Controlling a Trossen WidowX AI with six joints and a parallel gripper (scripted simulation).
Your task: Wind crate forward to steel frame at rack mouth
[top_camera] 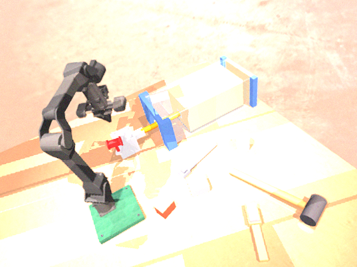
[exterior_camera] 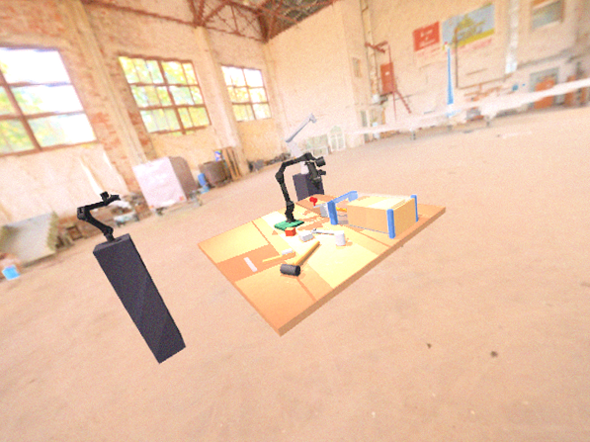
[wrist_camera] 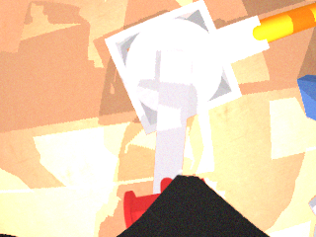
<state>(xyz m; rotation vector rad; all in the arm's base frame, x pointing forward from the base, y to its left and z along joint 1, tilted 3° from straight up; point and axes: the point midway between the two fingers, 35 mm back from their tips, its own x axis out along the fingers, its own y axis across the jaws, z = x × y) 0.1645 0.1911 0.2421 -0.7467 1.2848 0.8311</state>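
The red grip lies 80 mm below my gripper tip, 50 mm to the right of it and 30 mm behind it. The rest, counted from my gripper tip: blue steel frame (180 mm ahead, 110 mm below, 30 mm to the left); then hand winch (180 mm below, 30 mm to the left, 10 mm ahead); then white crank handle (110 mm below, 20 mm to the right, 10 mm behind).
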